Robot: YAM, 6 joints.
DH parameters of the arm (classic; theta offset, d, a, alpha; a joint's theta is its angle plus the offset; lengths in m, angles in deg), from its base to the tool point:
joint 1: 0 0.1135 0.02 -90
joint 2: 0 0 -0.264 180
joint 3: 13.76 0 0.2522 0
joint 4: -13.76 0 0.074 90
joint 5: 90 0 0 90
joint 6: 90 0.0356 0 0
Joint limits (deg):
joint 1: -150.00..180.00
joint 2: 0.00..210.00
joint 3: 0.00..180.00
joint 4: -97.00..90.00
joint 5: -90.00..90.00
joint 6: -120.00..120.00
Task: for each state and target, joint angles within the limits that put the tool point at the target. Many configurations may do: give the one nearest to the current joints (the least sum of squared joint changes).
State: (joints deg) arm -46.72 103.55 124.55 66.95 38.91 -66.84
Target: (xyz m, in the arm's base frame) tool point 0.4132 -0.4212 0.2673
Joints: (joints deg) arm -43.74 149.47 128.95 48.75 31.61 -66.84
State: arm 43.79 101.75 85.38 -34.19 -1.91 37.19
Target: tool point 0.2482 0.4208 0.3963
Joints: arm 59.27 116.74 118.92 -13.91 -2.67 37.19
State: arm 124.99 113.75 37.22 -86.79 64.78 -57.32
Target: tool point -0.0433 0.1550 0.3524
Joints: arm 117.61 67.81 72.68 -96.10 70.09 -57.32
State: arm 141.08 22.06 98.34 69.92 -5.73 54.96
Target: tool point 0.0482 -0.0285 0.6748
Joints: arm 149.58 58.60 112.04 55.82 -0.27 54.96
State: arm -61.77 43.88 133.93 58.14 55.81 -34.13
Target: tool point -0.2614 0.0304 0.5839
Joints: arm -13.68 38.88 115.97 66.77 64.99 -34.13
